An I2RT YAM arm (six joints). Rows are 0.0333 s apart.
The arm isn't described. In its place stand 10 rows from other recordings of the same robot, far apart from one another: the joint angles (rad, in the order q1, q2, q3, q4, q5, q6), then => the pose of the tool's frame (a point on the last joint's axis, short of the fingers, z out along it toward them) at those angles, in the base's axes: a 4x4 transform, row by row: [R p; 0 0 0 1], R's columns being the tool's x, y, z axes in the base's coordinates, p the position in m.
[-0.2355 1.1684 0.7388 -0.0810 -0.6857 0.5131] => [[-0.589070 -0.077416 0.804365 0.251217], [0.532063 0.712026 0.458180 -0.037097], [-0.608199 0.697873 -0.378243 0.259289], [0 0 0 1]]
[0.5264 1.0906 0.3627 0.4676 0.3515 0.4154] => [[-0.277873 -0.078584 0.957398 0.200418], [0.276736 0.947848 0.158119 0.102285], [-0.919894 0.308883 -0.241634 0.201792], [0 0 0 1]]
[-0.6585 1.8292 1.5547 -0.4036 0.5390 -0.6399] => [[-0.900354 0.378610 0.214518 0.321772], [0.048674 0.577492 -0.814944 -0.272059], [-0.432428 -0.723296 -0.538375 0.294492], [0 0 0 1]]
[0.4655 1.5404 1.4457 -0.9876 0.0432 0.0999] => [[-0.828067 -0.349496 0.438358 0.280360], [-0.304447 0.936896 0.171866 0.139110], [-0.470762 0.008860 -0.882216 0.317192], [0 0 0 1]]
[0.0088 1.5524 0.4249 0.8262 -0.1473 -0.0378] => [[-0.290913 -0.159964 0.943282 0.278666], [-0.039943 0.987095 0.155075 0.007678], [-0.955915 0.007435 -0.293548 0.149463], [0 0 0 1]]
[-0.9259 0.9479 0.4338 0.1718 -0.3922 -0.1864] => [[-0.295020 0.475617 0.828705 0.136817], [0.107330 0.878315 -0.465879 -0.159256], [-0.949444 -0.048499 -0.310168 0.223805], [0 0 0 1]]
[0.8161 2.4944 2.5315 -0.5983 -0.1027 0.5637] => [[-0.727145 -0.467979 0.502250 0.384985], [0.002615 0.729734 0.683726 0.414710], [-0.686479 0.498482 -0.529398 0.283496], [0 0 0 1]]
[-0.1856 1.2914 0.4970 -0.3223 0.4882 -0.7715] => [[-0.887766 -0.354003 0.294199 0.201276], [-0.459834 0.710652 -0.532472 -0.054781], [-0.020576 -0.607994 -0.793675 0.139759], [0 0 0 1]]
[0.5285 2.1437 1.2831 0.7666 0.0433 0.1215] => [[-0.137005 -0.453287 0.880773 0.413059], [0.060221 0.883701 0.464161 0.239403], [-0.988738 0.116633 -0.093774 0.178416], [0 0 0 1]]
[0.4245 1.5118 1.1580 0.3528 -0.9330 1.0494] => [[-0.847928 -0.486014 0.211682 0.307377], [0.183350 0.105795 0.977338 0.170316], [-0.497395 0.867524 -0.000595 0.348347], [0 0 0 1]]
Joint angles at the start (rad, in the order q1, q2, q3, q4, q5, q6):
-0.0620, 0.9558, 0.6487, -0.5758, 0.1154, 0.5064
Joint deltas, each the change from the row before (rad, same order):
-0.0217, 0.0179, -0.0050, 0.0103, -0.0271, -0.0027
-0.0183, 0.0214, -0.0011, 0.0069, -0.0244, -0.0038
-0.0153, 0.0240, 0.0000, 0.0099, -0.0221, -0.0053
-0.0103, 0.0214, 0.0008, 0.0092, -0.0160, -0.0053
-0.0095, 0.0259, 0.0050, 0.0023, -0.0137, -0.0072
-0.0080, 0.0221, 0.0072, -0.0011, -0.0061, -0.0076
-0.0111, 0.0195, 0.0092, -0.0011, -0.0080, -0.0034
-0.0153, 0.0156, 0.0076, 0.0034, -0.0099, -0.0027
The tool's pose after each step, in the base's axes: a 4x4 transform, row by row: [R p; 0 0 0 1], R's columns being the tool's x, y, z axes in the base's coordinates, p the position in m. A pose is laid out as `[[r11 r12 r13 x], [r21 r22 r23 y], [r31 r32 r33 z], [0 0 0 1]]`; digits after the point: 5 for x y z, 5 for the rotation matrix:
[[-0.61448 0.49646 0.61314 0.19029], [0.53403 0.83380 -0.13994 -0.01911], [-0.58071 0.24145 -0.77748 0.22376], [0 0 0 1]]
[[-0.62251 0.50014 0.60195 0.19281], [0.54458 0.82922 -0.12580 -0.02202], [-0.56207 0.24949 -0.78857 0.22013], [0 0 0 1]]
[[-0.63083 0.50143 0.59213 0.19592], [0.55188 0.82639 -0.11185 -0.02459], [-0.54541 0.25623 -0.79804 0.21654], [0 0 0 1]]
[[-0.63833 0.50120 0.58423 0.19880], [0.55560 0.82530 -0.10096 -0.02643], [-0.53277 0.26015 -0.80528 0.21354], [0 0 0 1]]
[[-0.65002 0.50220 0.57033 0.20199], [0.55768 0.82506 -0.09090 -0.02830], [-0.51621 0.25897 -0.81637 0.21053], [0 0 0 1]]
[[-0.65905 0.50483 0.55750 0.20476], [0.55804 0.82518 -0.08753 -0.03014], [-0.50423 0.25342 -0.82555 0.20859], [0 0 0 1]]
[[-0.66219 0.51064 0.54842 0.20746], [0.56374 0.82163 -0.08434 -0.03260], [-0.49366 0.25332 -0.83194 0.20769], [0 0 0 1]]
[[-0.65956 0.51771 0.54494 0.20982], [0.57238 0.81584 -0.08231 -0.03591], [-0.48720 0.25763 -0.83443 0.20725], [0 0 0 1]]

